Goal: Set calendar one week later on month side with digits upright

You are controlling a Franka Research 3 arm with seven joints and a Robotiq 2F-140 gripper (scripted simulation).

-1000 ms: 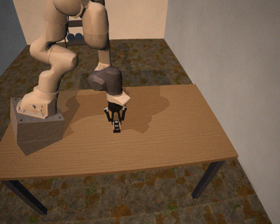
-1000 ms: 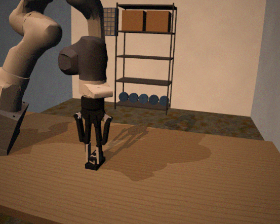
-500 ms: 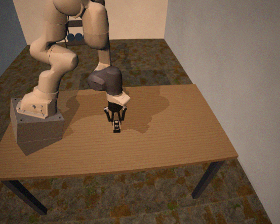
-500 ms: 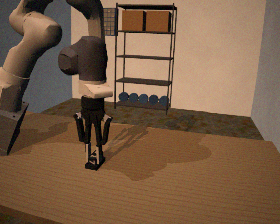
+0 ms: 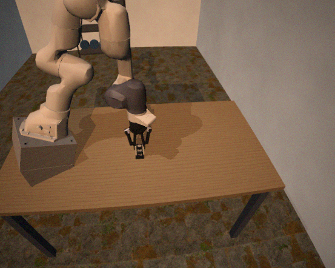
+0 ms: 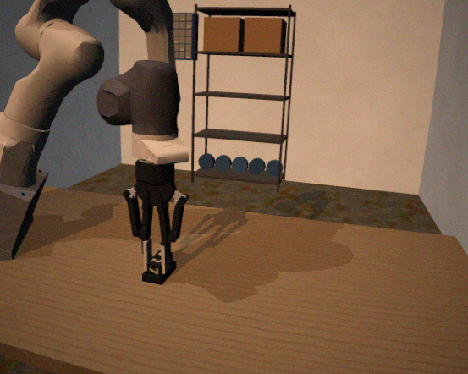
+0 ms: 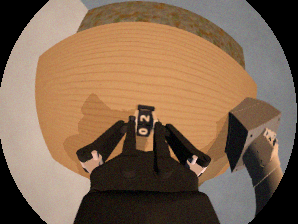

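Now: hand 30 mm above the cube. From my hand the other things lie so: black calendar tray (40 mm below, 20 mm to the left).
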